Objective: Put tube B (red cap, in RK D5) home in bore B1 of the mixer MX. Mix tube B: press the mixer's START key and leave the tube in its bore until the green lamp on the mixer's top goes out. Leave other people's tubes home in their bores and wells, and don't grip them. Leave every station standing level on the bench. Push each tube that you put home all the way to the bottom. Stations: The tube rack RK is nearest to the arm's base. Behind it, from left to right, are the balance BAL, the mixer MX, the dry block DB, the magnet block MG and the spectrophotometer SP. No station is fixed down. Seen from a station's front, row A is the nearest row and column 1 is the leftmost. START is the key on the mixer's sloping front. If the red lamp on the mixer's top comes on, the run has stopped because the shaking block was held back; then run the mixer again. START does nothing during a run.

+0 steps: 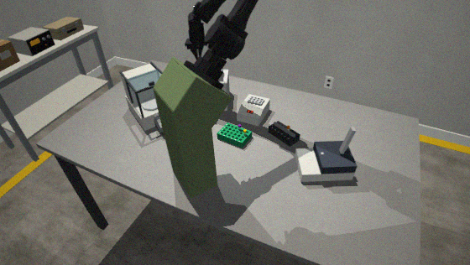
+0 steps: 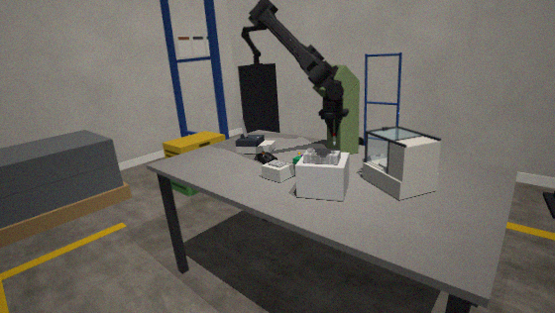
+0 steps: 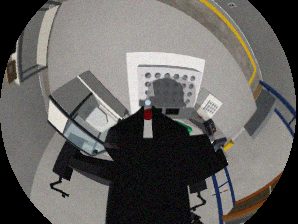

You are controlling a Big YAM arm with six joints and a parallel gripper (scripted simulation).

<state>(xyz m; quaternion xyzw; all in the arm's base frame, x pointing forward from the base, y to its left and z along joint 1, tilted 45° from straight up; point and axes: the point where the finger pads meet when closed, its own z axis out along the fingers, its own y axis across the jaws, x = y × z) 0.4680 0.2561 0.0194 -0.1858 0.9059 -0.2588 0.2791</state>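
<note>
Right now the grey shaking block is 8 cm below my hand, 4 cm to the right of it and 2 cm ahead of it. From my hand the other things lie so: green start key: 17 cm below, 15 cm behind, 8 cm to the right; dry block DB: 29 cm to the right, 20 cm below, 6 cm behind; tube B: 2 cm below.
</note>
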